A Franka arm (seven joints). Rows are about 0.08 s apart.
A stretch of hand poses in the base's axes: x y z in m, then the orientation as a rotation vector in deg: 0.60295, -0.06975, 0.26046, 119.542, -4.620, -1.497; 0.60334, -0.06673, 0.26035, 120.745, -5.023, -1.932; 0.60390, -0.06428, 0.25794, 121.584, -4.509, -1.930; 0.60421, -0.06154, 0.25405, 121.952, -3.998, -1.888; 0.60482, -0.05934, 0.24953, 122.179, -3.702, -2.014; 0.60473, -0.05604, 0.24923, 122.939, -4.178, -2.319; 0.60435, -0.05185, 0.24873, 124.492, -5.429, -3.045; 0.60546, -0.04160, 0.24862, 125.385, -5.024, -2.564; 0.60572, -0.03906, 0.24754, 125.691, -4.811, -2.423; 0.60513, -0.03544, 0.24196, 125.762, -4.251, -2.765; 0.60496, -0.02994, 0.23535, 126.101, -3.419, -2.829; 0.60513, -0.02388, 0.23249, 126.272, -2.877, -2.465; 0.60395, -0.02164, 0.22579, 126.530, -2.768, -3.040; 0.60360, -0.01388, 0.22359, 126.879, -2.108, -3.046; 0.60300, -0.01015, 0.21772, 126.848, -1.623, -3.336; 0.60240, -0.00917, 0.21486, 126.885, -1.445, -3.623
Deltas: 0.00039, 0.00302, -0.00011, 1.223, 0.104, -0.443; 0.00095, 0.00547, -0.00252, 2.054, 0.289, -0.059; 0.00126, 0.00821, -0.00641, 2.414, 0.459, 0.328; 0.00187, 0.01041, -0.01093, 2.643, 0.663, 0.491; 0.00178, 0.01371, -0.01123, 3.418, 0.656, 0.042; 0.00140, 0.01790, -0.01173, 5.016, 0.600, -1.105; 0.00251, 0.02815, -0.01184, 5.882, 0.398, -0.604; 0.00277, 0.03069, -0.01292, 6.179, 0.376, -0.391; 0.00218, 0.03431, -0.01850, 6.257, 0.842, -0.136; 0.00201, 0.03981, -0.02511, 6.590, 1.214, 0.427; 0.00218, 0.04587, -0.02797, 6.744, 1.175, 0.958; 0.00100, 0.04811, -0.03467, 7.024, 1.611, 0.804; 0.00065, 0.05587, -0.03687, 7.371, 1.871, 1.268; 0.00005, 0.05960, -0.04274, 7.353, 2.272, 1.489; -0.00055, 0.06058, -0.04560, 7.403, 2.543, 1.497
